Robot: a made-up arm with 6 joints. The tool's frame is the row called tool.
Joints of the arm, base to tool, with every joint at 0 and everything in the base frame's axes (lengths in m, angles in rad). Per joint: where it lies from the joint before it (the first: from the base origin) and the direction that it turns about. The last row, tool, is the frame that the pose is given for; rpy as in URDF.
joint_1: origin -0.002 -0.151 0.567 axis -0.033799 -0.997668 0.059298
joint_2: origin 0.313 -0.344 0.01 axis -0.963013 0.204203 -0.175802
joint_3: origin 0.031 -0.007 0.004 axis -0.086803 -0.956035 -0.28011
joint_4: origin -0.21 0.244 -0.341 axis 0 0 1
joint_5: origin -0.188 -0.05 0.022 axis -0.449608 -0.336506 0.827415
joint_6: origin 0.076 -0.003 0.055 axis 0 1 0
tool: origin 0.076 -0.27 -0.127 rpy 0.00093 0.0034 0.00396
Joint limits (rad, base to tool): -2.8..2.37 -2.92..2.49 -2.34..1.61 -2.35..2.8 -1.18..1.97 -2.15..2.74
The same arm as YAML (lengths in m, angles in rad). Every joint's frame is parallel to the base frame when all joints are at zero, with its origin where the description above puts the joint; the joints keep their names.
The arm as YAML. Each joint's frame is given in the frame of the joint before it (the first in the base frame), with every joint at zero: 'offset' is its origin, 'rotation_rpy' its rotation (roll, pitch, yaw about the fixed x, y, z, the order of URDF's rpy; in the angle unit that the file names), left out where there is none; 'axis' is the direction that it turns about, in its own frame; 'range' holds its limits. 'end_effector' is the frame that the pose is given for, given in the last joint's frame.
length_unit: m
angle_unit: rad
chain:
  - id: joint_1
    offset: [-0.002, -0.151, 0.567]
    axis: [-0.033799, -0.997668, 0.059298]
    range: [-2.8, 2.37]
  - id: joint_2
    offset: [0.313, -0.344, 0.01]
    axis: [-0.963013, 0.204203, -0.175802]
    range: [-2.92, 2.49]
  - id: joint_3
    offset: [0.031, -0.007, 0.004]
    axis: [-0.086803, -0.956035, -0.28011]
    range: [-2.34, 1.61]
  - id: joint_4
    offset: [-0.21, 0.244, -0.341]
    axis: "+z"
    range: [-2.35, 2.8]
  - id: joint_5
    offset: [-0.188, -0.05, 0.022]
    axis: [-0.449608, -0.336506, 0.827415]
    range: [-1.18, 1.97]
  - id: joint_6
    offset: [0.076, -0.003, 0.055]
    axis: "+y"
    range: [-2.15, 2.74]
end_effector:
  offset: [0.076, -0.27, -0.127]
  rotation_rpy: [0.0009, 0.0034, 0.004]

